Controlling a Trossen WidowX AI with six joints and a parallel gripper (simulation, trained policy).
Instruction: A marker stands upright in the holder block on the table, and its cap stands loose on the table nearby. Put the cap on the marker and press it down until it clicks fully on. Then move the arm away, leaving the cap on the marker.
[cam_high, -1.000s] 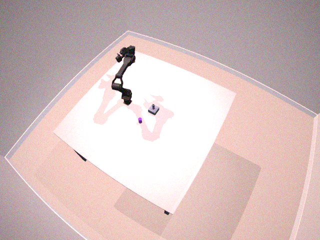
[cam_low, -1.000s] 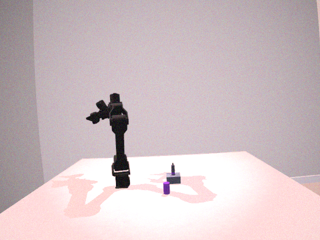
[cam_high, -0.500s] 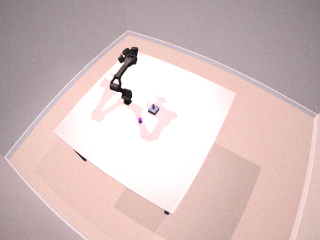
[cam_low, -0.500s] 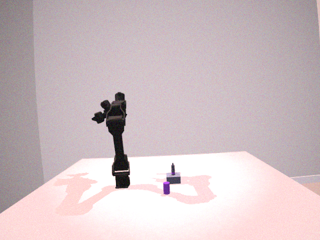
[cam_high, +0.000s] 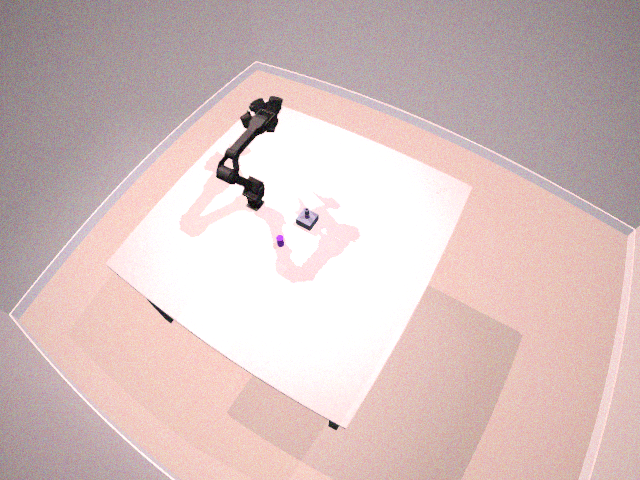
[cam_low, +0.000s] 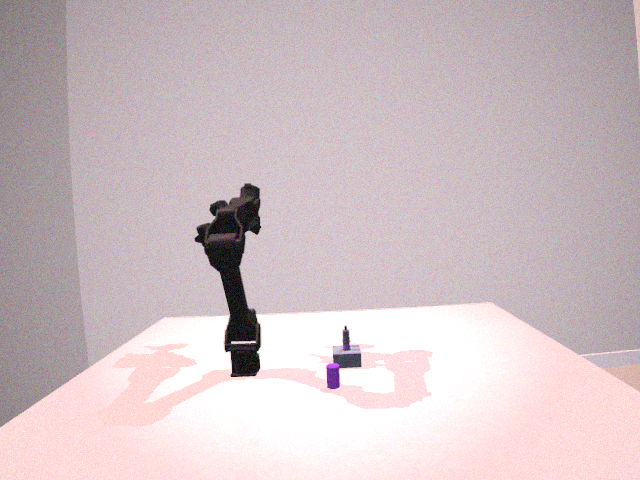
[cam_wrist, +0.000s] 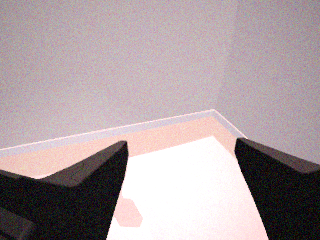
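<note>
My gripper tip is 38 cm to the left of the purple cap, 38 cm short of it and 31 cm above it. Also, from my gripper tip: grey holder block 42 cm ahead, 31 cm below, 22 cm to the right.
</note>
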